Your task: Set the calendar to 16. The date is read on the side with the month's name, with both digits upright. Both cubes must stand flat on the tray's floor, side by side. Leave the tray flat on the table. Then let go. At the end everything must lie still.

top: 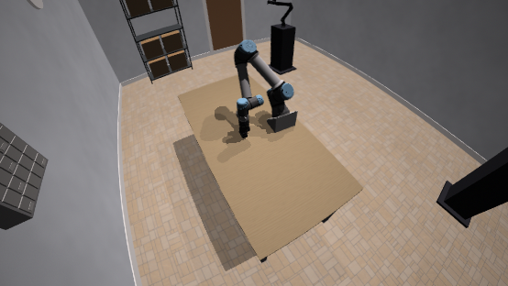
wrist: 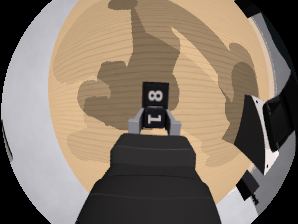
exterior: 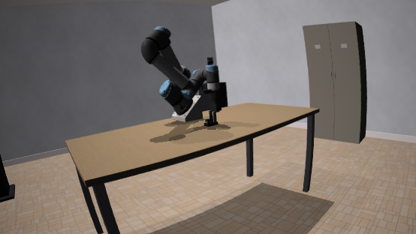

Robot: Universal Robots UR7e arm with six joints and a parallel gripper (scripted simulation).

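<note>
My hand is 20 mm to the left of the dark calendar tray and 30 mm above it. Round my hand: black date cube: 10 mm below.
</note>
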